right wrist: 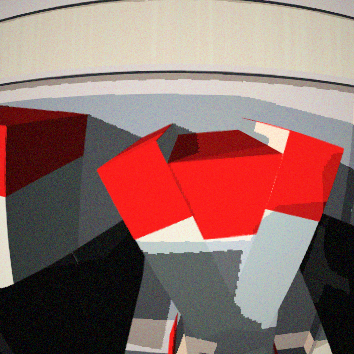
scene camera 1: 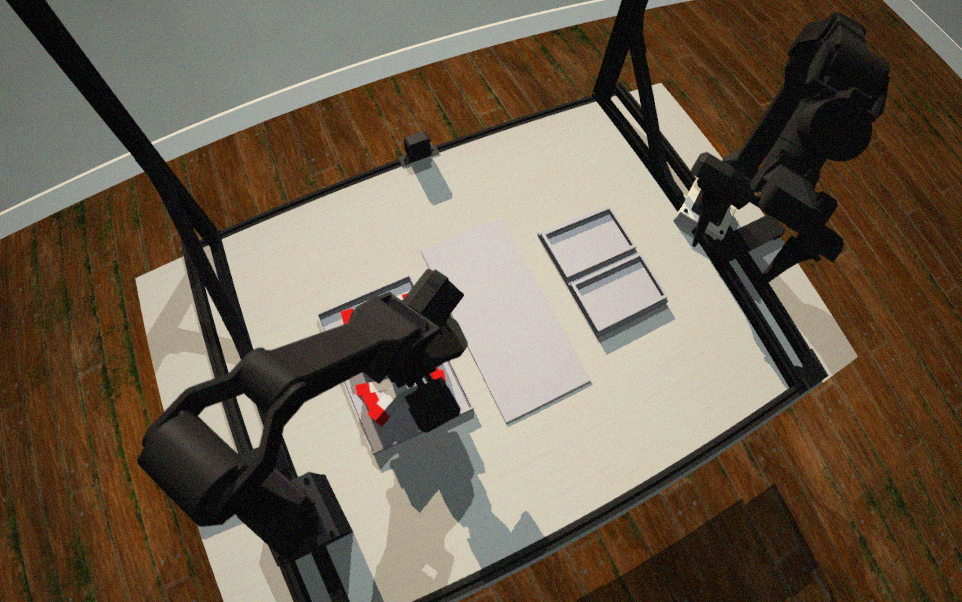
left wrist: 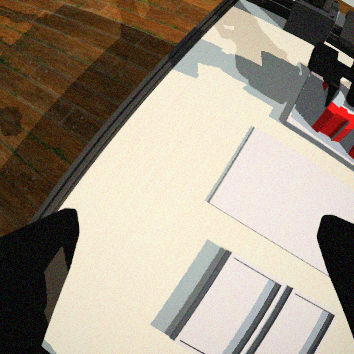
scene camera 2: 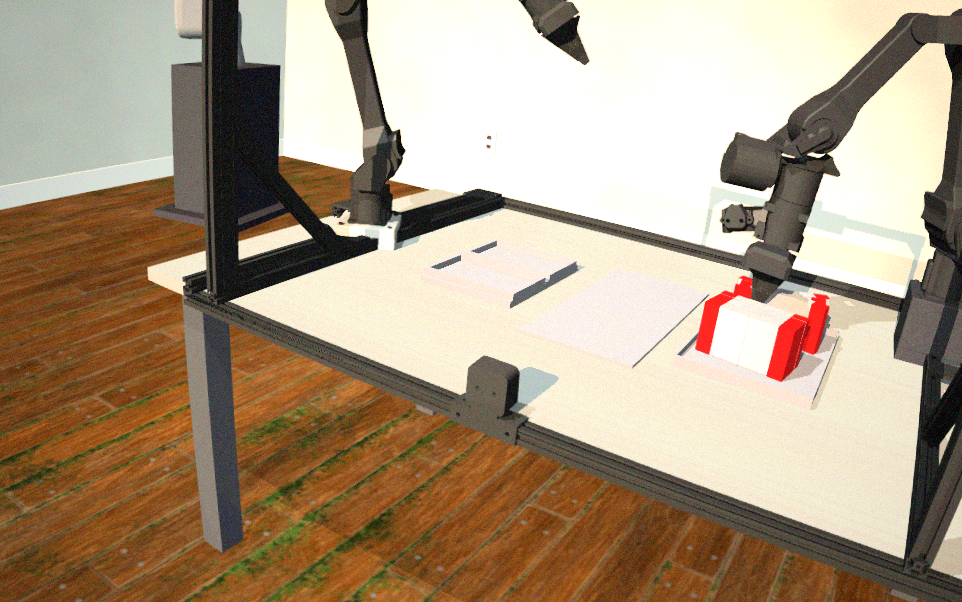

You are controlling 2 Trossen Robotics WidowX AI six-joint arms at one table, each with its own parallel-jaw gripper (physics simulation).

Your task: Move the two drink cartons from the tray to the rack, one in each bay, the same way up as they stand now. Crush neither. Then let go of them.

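Where they show: left gripper, fingertip midpoint: [scene camera 1: 726, 266] [left wrist: 203, 225] [scene camera 2: 583, 61]; right gripper, fingertip midpoint: [right wrist: 218, 222] [scene camera 1: 419, 375] [left wrist: 337, 112]; left arm's base at its link origin: [scene camera 2: 369, 219]; right arm's base at its link origin: [scene camera 1: 293, 518] [left wrist: 318, 0] [scene camera 2: 945, 296].
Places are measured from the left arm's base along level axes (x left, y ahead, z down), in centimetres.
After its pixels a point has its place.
Observation:
Two white drink cartons with red ends stand in the grey tray [scene camera 1: 334, 315] @(x -46.8, y 57.1, z 3.0 cm) [left wrist: 309, 135] @(x -22.6, y 54.6, z 2.1 cm) at the left. My right gripper [scene camera 1: 431, 394] [scene camera 2: 762, 287] @(x -27.8, y 58.1, z -1.2 cm) [right wrist: 218, 222] @(x -27.8, y 58.1, z -1.2 cm) is down in the tray, open, with a finger on each side of one carton [scene camera 1: 370, 400] @(x -31.2, y 65.8, z -3.8 cm) [scene camera 2: 744, 335] [left wrist: 331, 121] @(x -25.8, y 56.0, z -1.2 cm) [right wrist: 218, 186] @(x -27.0, y 56.2, z -3.8 cm). That carton's red top panels look skewed at different angles. The other carton [scene camera 1: 347, 314] @(x -42.3, y 57.0, z -3.8 cm) [right wrist: 42, 147] @(x -31.5, y 52.7, z -1.5 cm) stands beside it, mostly hidden by the arm. My left gripper [scene camera 1: 708, 223] [scene camera 2: 568, 42] [left wrist: 203, 225] @(x 0.0, y 33.0, z -29.5 cm) is open and empty, high at the right. The two-bay rack [scene camera 1: 601, 265] @(x -12.9, y 23.0, z 2.6 cm) [scene camera 2: 538, 286] @(x -18.9, y 28.2, z 2.4 cm) [left wrist: 197, 298] @(x -2.9, y 28.1, z 2.6 cm) is empty.
A flat pale mat [scene camera 1: 509, 311] @(x -22.3, y 39.7, z 3.2 cm) [scene camera 2: 616, 311] @(x -24.2, y 39.2, z 3.2 cm) [left wrist: 281, 182] @(x -16.5, y 46.1, z 3.2 cm) lies between the tray and the rack. A small dark camera block [scene camera 1: 417, 146] @(x -53.9, y 22.4, z -1.0 cm) [scene camera 2: 492, 382] @(x -56.1, y 21.2, z -0.6 cm) sits on the table's far edge. Black frame posts stand at the table corners.

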